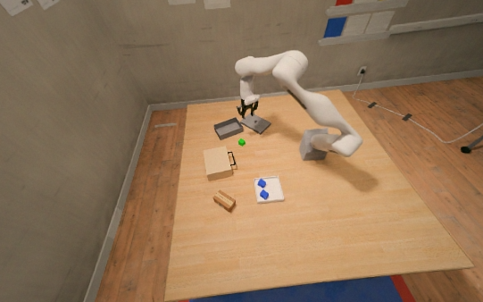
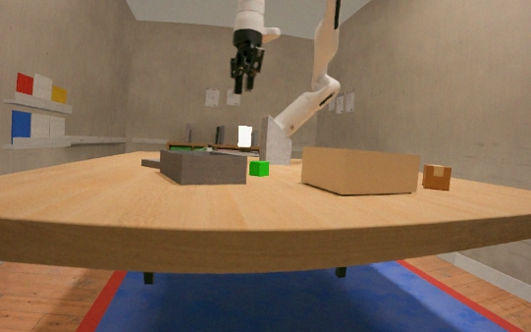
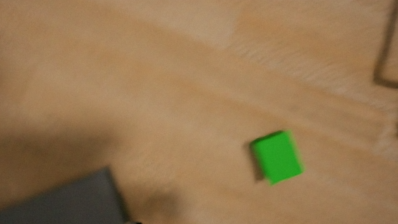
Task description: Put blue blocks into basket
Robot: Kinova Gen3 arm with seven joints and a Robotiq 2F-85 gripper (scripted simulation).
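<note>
My gripper is now 20 cm above the grey lid, 13 cm to the left of it and 8 cm past it. The rest, counted from my hand: metal box: 19 cm below, 12 cm ahead, 10 cm to the right; green block: 20 cm below, 6 cm ahead, 4 cm to the left; drawer: 22 cm ahead, 19 cm to the left, 18 cm below.
</note>
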